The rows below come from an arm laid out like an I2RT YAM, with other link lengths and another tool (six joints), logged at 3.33 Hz.
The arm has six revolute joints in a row. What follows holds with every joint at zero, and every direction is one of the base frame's. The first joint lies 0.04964 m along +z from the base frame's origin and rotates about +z. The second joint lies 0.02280 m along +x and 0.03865 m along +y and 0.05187 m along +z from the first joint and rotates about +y. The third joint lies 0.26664 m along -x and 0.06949 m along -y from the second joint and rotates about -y. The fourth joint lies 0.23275 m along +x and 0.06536 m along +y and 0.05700 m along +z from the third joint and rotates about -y. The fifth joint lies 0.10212 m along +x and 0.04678 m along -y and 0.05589 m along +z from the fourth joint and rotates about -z. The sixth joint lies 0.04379 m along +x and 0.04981 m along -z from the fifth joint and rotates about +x. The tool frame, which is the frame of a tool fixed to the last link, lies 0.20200 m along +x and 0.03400 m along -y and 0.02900 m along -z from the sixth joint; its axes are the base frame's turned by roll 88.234, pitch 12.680 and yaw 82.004 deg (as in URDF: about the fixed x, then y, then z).
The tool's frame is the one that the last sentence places.
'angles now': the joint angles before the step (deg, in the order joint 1, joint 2, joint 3, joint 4, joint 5, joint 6). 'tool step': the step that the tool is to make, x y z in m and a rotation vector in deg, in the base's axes. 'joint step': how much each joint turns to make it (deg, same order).
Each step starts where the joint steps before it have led.
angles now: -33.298, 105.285, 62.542, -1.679, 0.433, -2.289
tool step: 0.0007, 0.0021, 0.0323, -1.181, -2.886, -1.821
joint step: 0.817, -4.556, -0.478, -1.059, 1.540, 2.218
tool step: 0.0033, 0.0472, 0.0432, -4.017, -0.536, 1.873
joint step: 7.716, -9.342, -2.843, -4.218, 6.570, 1.283
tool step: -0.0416, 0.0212, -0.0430, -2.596, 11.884, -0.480
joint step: 4.645, 0.332, -3.441, -5.913, 8.483, -1.482
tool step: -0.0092, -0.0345, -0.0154, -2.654, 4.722, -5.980
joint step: -1.641, 7.818, 5.550, -1.457, 5.972, 0.763
